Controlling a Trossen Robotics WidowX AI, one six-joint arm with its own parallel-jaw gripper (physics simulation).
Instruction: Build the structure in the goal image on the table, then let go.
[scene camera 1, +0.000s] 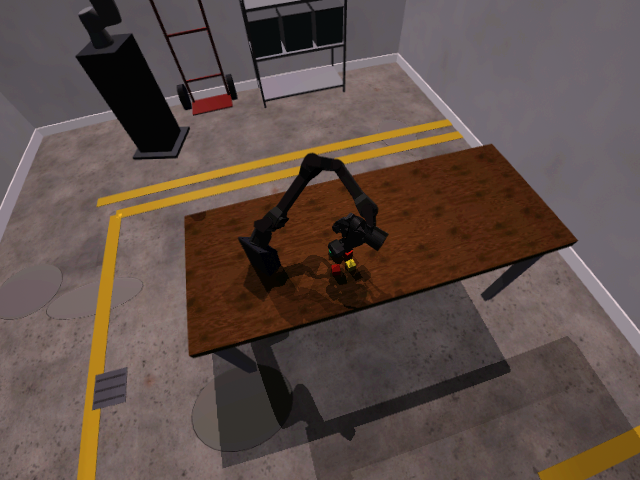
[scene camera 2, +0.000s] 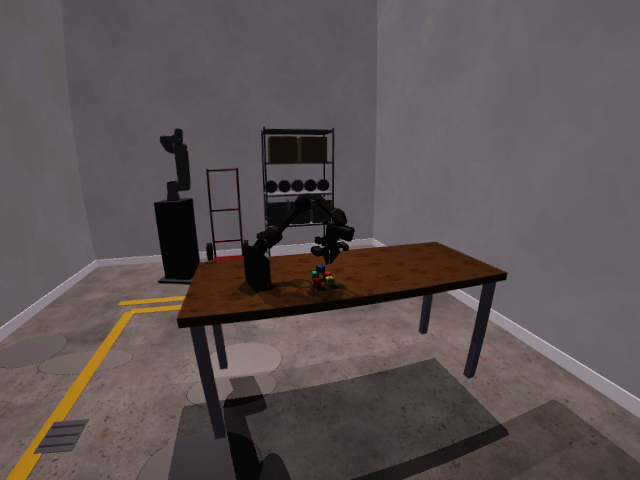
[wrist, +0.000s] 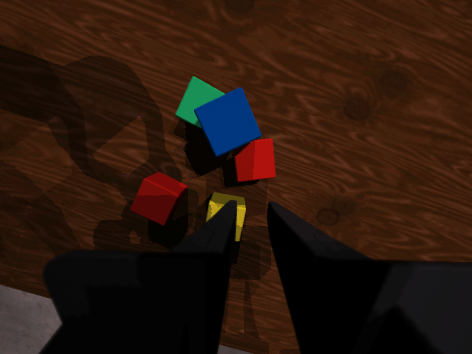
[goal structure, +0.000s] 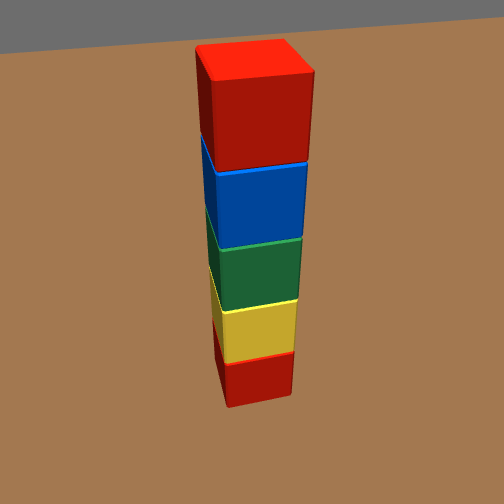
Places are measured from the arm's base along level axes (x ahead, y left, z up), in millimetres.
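Pixels of known places: gripper, between the fingertips: (scene camera 1: 349, 248) (scene camera 2: 328, 264) (wrist: 251, 208); arm's base, origin of its link: (scene camera 1: 257, 243) (scene camera 2: 256, 252).
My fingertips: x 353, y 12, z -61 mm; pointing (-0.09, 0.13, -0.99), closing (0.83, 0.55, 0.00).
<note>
Ahead of a thing's pixels: the offset from my fingertips to its top centre. Level surfaces: height alone.
A blue cube @[dx -40, dy +31, dz -21 mm] (scene camera 2: 320, 268) (wrist: 227, 121) sits raised, overlapping the green cube @[dx -66, dy +31, dz -54 mm] (scene camera 2: 314, 274) (wrist: 200, 97) and reaching the edge of a red cube @[dx -7, dy +21, dz -54 mm] (scene camera 1: 348, 253) (scene camera 2: 327, 273) (wrist: 262, 160) in the wrist view. What bears it underneath is hidden. A second red cube @[dx -55, dy -60, dz -54 mm] (scene camera 1: 336, 268) (scene camera 2: 317, 282) (wrist: 159, 200) stands apart at the front left. A yellow block @[dx +5, dy -39, dz -54 mm] (scene camera 1: 351, 264) (scene camera 2: 329, 280) (wrist: 242, 215) stands nearer the front, partly behind the left finger in the wrist view. My gripper (scene camera 2: 329, 262) (wrist: 251, 208) is nearly closed and empty, a narrow gap between its tips, above the blocks.
The blocks stand on the wooden table @[dz -86 mm] (scene camera 1: 439, 206) (scene camera 2: 403, 263), to the right of the arm's base (scene camera 1: 266, 260) (scene camera 2: 256, 268). The table's front edge lies a little in front of them. A shelf unit and a red hand truck stand behind, off the table.
</note>
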